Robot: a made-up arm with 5 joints. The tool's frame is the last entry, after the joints.
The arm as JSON. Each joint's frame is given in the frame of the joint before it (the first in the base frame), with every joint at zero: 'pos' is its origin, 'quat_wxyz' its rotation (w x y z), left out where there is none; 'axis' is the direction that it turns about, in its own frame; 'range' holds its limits. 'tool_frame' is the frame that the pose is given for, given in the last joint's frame.
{
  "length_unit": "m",
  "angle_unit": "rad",
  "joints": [
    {
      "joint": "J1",
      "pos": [
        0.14,
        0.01,
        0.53
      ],
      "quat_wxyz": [
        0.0,
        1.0,
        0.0,
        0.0
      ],
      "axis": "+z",
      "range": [
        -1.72,
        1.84
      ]
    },
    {
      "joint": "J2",
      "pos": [
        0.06,
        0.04,
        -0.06
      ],
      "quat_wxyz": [
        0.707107,
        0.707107,
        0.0,
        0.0
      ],
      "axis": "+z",
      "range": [
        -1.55,
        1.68
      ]
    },
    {
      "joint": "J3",
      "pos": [
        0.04,
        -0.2,
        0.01
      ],
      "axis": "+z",
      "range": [
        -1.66,
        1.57
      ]
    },
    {
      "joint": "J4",
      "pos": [
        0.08,
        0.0,
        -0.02
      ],
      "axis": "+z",
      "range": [
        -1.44,
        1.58
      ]
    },
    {
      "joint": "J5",
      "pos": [
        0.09,
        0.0,
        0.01
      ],
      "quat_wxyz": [
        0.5,
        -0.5,
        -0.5,
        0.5
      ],
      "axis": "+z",
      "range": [
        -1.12,
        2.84
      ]
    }
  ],
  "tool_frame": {
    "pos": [
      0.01,
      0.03,
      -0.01
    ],
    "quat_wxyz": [
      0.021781,
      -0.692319,
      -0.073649,
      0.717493
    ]
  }
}
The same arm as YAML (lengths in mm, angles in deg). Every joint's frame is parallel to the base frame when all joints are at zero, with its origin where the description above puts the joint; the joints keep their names.
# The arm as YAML. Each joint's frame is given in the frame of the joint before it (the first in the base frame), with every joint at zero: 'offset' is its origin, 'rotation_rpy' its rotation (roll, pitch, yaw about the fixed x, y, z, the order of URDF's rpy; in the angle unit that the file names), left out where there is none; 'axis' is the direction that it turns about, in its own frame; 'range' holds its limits. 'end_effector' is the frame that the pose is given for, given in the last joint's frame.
length_unit: mm
angle_unit: deg
chain:
  - id: J1
    offset: [140.0, 10.0, 530.0]
    axis: [0.0, 0.0, -1.0]
    range: [-98.55, 105.42]
  - id: J2
    offset: [60.0, -40.0, 60.0]
    axis: [0.0, 1.0, 0.0]
    range: [-88.81, 96.26]
  - id: J3
    offset: [40.0, 10.0, 200.0]
    axis: [0.0, 1.0, 0.0]
    range: [-95.11, 89.95]
  - id: J4
    offset: [80.0, -20.0, 0.0]
    axis: [0.0, 1.0, 0.0]
    range: [-82.51, 90.53]
  - id: J5
    offset: [90.0, 10.0, 0.0]
    axis: [-1.0, 0.0, 0.0]
    range: [-64.17, 162.72]
end_effector:
  offset: [10.0, -30.0, -10.0]
  rotation_rpy: [-4.06, -2.32, -7.66]

